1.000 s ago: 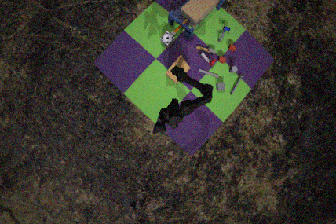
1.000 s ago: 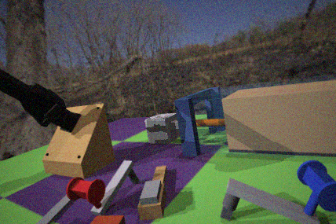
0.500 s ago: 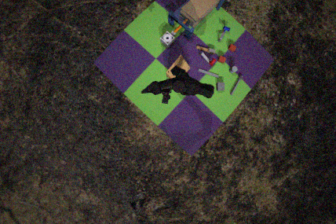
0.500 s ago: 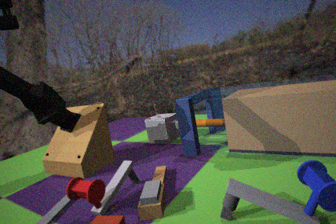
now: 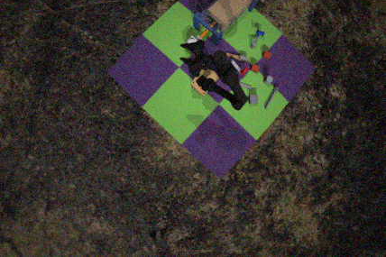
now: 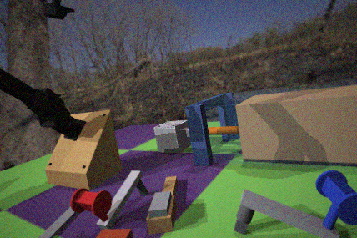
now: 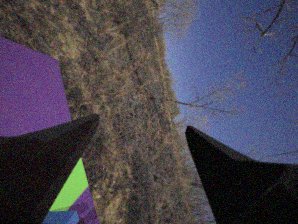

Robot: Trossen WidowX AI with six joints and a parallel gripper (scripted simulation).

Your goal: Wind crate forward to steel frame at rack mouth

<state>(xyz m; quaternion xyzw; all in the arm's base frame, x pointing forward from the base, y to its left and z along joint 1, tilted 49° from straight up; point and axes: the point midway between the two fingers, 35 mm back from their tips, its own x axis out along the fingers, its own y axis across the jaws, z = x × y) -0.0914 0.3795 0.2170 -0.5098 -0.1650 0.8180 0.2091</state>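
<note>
Now: the red grip 360 mm ahead of my gripper tip, 280 mm to the right of it and 530 mm below it. Round my gripper tip: grey bar: 280 mm ahead, 340 mm to the right, 570 mm below; wood-and-grey block: 420 mm ahead, 170 mm to the right, 560 mm below; grey winch: 190 mm ahead, 130 mm to the left, 540 mm below.
</note>
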